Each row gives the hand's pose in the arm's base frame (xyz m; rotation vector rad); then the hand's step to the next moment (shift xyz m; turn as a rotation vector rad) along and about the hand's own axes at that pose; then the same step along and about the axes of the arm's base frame.
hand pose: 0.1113 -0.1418 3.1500 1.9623 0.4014 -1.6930
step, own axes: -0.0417 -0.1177 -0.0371 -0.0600 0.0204 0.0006
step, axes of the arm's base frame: -0.0396 0.1221 0.0222 -0.0003 -0.0108 0.0625
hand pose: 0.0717 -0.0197 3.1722 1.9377 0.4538 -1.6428
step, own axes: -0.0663 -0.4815 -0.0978 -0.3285 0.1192 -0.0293
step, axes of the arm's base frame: -0.2162 0.4458 -0.0185 0.0287 -0.0452 0.3466
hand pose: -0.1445 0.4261 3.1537 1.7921 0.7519 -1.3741
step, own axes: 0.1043 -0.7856 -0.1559 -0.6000 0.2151 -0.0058
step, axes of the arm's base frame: -0.5258 0.5647 -0.2387 0.0249 -0.1209 0.6254
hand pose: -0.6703 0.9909 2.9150 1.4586 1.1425 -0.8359
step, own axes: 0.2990 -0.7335 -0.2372 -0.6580 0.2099 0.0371
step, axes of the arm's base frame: -0.6266 0.2877 -0.4564 0.0059 -0.1753 0.6691
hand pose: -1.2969 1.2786 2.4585 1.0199 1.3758 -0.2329
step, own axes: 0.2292 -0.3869 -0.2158 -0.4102 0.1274 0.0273
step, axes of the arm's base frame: -0.3552 0.0237 -0.3494 0.0043 -0.1142 0.4149
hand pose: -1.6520 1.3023 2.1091 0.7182 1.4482 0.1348
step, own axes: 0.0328 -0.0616 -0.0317 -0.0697 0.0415 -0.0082
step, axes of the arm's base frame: -0.0449 -0.0206 -0.0586 -0.0046 0.0009 0.0814
